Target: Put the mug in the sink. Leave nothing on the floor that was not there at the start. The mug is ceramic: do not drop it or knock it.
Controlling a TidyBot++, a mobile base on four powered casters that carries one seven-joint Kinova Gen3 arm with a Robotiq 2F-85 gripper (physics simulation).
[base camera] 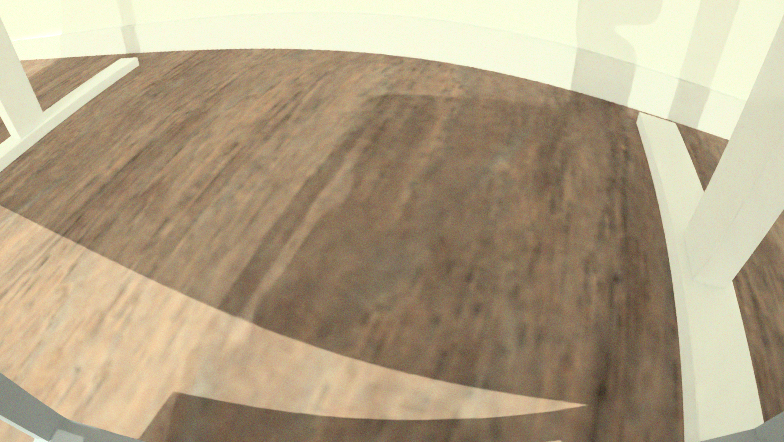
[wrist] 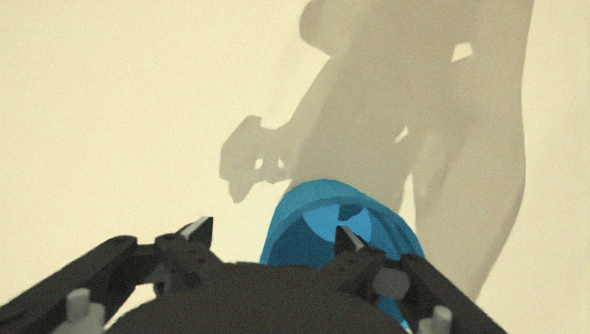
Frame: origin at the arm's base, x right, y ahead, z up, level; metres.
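Seen in the pictures: gripper, fingertip midpoint: (wrist: 274, 234).
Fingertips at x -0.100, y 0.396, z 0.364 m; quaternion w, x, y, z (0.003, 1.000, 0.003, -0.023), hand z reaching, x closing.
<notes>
A point is followed by its place in that frame.
The blue mug (wrist: 322, 189) @(x -0.072, y 0.433, z 0.378 m) shows in the lower middle of the wrist view, with its open mouth in sight, on a pale cream surface (wrist: 125, 100) @(x -0.238, y 0.485, z 0.324 m). My gripper (wrist: 274, 234) @(x -0.100, y 0.396, z 0.364 m) is open, with nothing held between its fingers. The right finger overlaps the mug's mouth in the view, and the left finger shows left of the mug, over the pale surface. How high the fingertips are above the rim, or whether they touch it, I cannot tell. The gripper's body hides the lower part of the mug. The sink does not show in either view.
The arm's shadow falls across the pale surface and around the mug. In the base camera view, white legs with floor bars stand at the left (base camera: 71, 109) @(x -0.780, y 0.807, z -0.385 m) and the right (base camera: 719, 340) of the wooden floor (base camera: 329, 219) @(x -0.090, y 0.460, z -0.397 m). A pale wall (base camera: 329, 30) @(x -0.165, y 0.963, z -0.348 m) runs along the back.
</notes>
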